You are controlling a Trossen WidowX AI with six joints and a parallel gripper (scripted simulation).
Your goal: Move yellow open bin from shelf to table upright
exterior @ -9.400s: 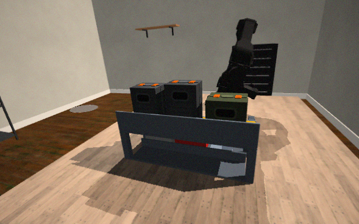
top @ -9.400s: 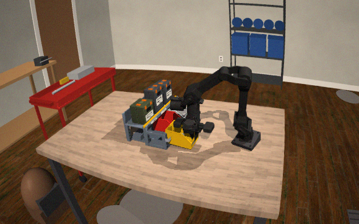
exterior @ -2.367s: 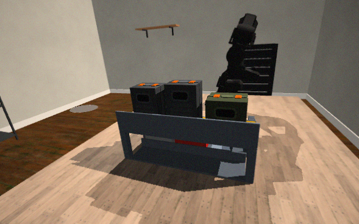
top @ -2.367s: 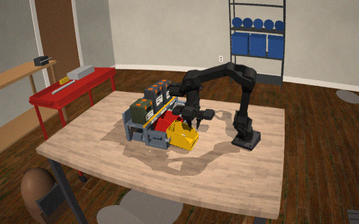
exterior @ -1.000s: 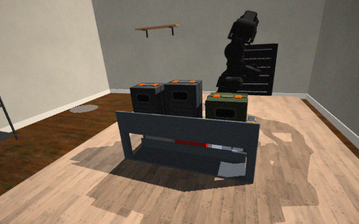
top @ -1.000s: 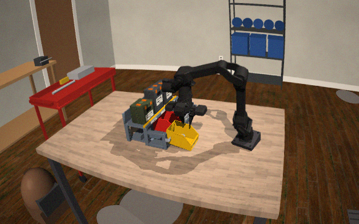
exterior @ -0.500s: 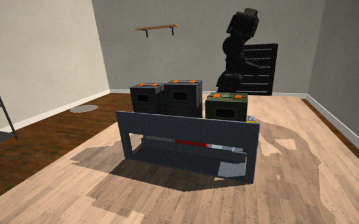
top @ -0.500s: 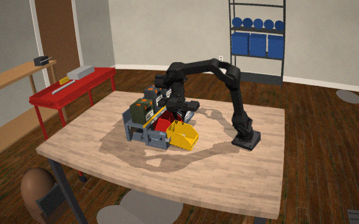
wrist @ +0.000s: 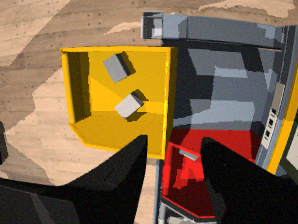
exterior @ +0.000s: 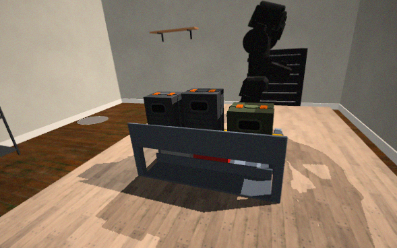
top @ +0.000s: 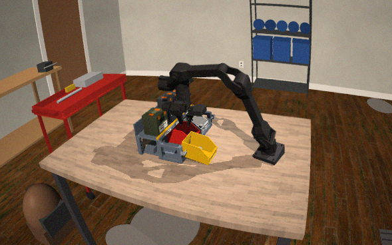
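Now: hand 60 mm past the yellow open bin, 10 mm to the left of it and 140 mm above it. Round my hand: green case 150 mm ahead, 10 mm to the left, 40 mm below; red bin 80 mm ahead, 110 mm to the right, 140 mm below.
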